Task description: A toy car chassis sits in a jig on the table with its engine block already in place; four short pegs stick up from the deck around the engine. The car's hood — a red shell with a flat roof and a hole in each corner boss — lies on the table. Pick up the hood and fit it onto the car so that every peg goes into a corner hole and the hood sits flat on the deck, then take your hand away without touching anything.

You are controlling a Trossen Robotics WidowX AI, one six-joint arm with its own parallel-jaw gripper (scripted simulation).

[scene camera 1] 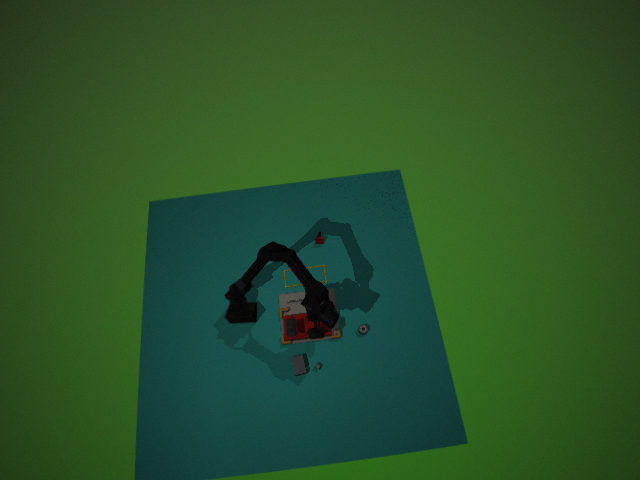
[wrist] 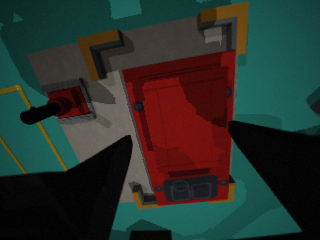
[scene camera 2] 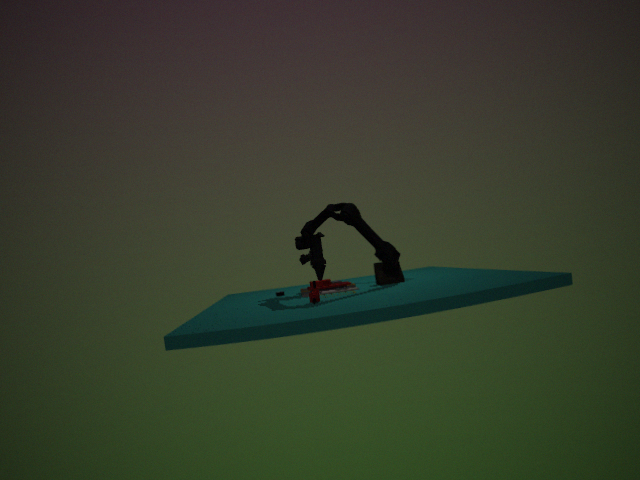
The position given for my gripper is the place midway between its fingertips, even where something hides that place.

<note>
My gripper (wrist: 178,132) is open and holds nothing. Also in view: a hood (wrist: 186,113) and a grey jig (scene camera 1: 289,304).
The grey jig also shows in the wrist view (wrist: 95,62).
</note>
